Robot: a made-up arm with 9 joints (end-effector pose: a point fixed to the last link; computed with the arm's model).
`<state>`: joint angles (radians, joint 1 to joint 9).
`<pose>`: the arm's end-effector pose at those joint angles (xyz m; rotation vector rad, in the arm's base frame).
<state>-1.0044 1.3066 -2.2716 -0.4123 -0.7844 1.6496 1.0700 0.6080 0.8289</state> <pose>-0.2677 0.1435 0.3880 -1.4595 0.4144 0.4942</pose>
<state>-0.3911 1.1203 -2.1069 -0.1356 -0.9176 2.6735 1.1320 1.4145 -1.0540</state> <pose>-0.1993 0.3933 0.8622 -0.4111 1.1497 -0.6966</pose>
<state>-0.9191 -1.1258 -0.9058 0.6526 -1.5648 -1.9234 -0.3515 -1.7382 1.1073</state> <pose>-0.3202 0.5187 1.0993 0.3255 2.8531 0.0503</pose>
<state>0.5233 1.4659 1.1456 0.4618 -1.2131 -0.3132 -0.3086 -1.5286 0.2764</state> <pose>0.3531 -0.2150 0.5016 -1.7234 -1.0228 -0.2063</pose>
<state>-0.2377 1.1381 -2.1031 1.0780 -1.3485 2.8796 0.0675 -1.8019 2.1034</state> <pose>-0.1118 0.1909 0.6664 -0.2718 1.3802 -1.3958</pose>
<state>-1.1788 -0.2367 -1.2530 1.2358 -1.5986 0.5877 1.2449 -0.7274 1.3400</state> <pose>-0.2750 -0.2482 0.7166 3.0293 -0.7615 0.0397</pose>
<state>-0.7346 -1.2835 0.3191 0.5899 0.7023 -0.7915 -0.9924 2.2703 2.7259</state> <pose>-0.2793 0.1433 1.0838 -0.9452 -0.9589 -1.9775</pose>
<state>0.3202 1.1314 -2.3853 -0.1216 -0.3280 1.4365 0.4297 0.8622 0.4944</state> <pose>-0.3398 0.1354 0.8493 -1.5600 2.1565 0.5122</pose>
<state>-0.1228 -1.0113 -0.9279 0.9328 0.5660 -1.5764 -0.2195 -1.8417 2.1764</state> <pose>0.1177 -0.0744 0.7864 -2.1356 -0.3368 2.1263</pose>
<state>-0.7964 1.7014 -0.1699 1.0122 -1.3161 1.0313 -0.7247 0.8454 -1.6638</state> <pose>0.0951 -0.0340 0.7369 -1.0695 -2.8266 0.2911</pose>
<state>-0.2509 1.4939 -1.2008 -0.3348 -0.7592 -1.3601 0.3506 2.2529 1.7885</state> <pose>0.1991 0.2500 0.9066 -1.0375 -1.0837 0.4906</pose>
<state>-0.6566 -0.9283 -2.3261 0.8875 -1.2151 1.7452 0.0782 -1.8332 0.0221</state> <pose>-0.0885 0.1837 0.7556 -0.2187 -1.2767 1.5738</pose>
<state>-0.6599 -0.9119 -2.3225 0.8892 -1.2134 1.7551 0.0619 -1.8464 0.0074</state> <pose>-0.0895 0.1899 0.7579 -0.1942 -1.3029 1.5769</pose>
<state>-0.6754 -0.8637 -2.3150 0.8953 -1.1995 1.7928 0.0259 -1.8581 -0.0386</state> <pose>-0.1022 0.2029 0.7676 -0.1107 -1.3436 1.5904</pose>
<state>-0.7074 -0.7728 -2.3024 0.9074 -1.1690 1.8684 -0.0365 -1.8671 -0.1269</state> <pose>-0.1338 0.2203 0.7873 0.0578 -1.3836 1.6192</pose>
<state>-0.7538 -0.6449 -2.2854 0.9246 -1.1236 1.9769 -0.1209 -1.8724 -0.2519</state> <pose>-0.1836 0.2325 0.8148 0.3013 -1.3802 1.6622</pose>
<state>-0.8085 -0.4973 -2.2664 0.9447 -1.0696 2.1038 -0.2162 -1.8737 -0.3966</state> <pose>-0.2403 0.2322 0.8455 0.5737 -1.2973 1.7071</pose>
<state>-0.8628 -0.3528 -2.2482 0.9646 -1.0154 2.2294 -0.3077 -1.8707 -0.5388</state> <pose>-0.2881 0.2229 0.8742 0.8123 -1.1417 1.7370</pose>
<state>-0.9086 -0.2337 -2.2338 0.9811 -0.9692 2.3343 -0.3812 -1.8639 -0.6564</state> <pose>-0.3191 0.2134 0.8965 0.9746 -0.9663 1.7453</pose>
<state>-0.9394 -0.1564 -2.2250 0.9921 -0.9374 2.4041 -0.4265 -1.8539 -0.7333</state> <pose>-0.3347 0.2081 0.9100 1.0564 -0.8312 1.7410</pose>
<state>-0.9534 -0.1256 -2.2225 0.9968 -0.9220 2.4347 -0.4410 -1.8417 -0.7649</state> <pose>-0.3399 0.2062 0.9155 1.0769 -0.7665 1.7374</pose>
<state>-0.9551 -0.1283 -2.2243 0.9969 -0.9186 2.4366 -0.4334 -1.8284 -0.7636</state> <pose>-0.3395 0.2053 0.9157 1.0619 -0.7571 1.7394</pose>
